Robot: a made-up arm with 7 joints.
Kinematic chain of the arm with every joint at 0, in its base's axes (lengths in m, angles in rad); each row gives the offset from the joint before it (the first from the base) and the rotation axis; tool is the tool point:
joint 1: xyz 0 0 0 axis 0 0.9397 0.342
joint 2: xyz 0 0 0 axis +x
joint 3: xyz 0 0 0 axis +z
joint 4: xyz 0.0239 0 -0.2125 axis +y
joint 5: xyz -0.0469 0 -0.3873 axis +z
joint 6: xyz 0 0 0 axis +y
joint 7: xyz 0 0 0 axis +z
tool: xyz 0 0 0
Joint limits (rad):
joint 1: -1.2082..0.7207
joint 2: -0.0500..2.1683
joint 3: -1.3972..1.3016
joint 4: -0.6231..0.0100
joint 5: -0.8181..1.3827
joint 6: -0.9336..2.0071
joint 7: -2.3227..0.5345
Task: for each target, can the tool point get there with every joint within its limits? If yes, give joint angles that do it. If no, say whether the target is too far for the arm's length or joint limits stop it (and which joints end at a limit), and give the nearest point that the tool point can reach.
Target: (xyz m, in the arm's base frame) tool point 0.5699 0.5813 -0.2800
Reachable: no: too far | nearest point 0.3998 0.4078 -0.1964 | short by 0.257 m
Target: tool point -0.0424 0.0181 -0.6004
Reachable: yes | joints 0.1615 0.2311 -1.1771 -0.3957 -0.4127 0.9419 -0.2779
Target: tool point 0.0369 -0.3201 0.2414
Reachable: no: joint limits stop it (at a limit: joint 1, joint 2, joint 4) | nearest point 0.4940 -0.3080 -0.1154 | short by 0.580 m
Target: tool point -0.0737 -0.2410 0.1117
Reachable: no: joint limits stop it (at a limit: joint 1, joint 2, joint 3, joint 4) | nearest point -0.2561 -0.2644 -0.4655 | short by 0.606 m
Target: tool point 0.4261 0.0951 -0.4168
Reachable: yes | joints -0.7357 0.3002 -0.6518 -0.1600 0.0566 1.4145 -1.2445
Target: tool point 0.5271 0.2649 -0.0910
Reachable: yes | joints -0.9322 0.6128 0.3975 -0.5529 0.3208 1.1654 -0.4481
